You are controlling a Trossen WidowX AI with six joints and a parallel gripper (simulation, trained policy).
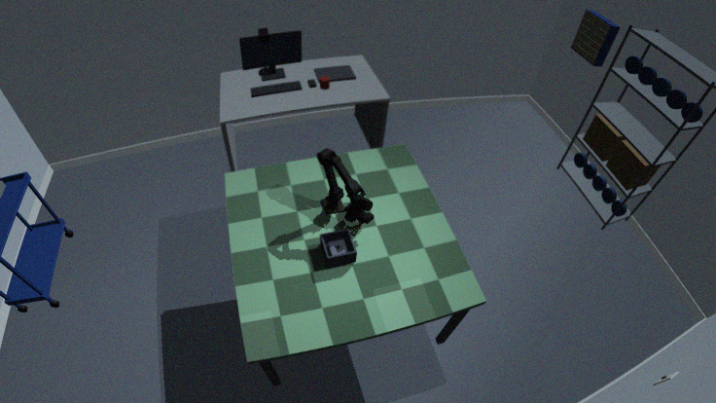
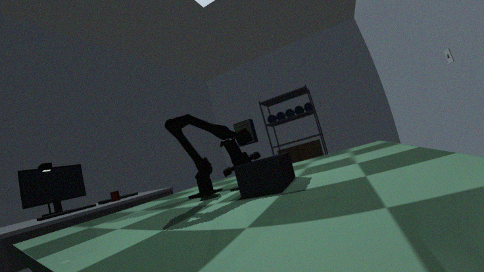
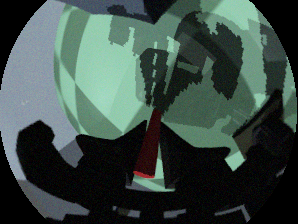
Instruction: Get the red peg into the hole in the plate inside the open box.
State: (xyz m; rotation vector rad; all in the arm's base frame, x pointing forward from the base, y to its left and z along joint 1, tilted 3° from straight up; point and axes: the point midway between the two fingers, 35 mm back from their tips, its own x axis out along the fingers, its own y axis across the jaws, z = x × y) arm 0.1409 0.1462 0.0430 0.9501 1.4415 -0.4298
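My gripper tip is 19 cm short of the dark grey box, 15 cm to the left of it and 1 cm below it. Also, from my gripper tip: red peg: 1 cm to the right, 3 cm above.
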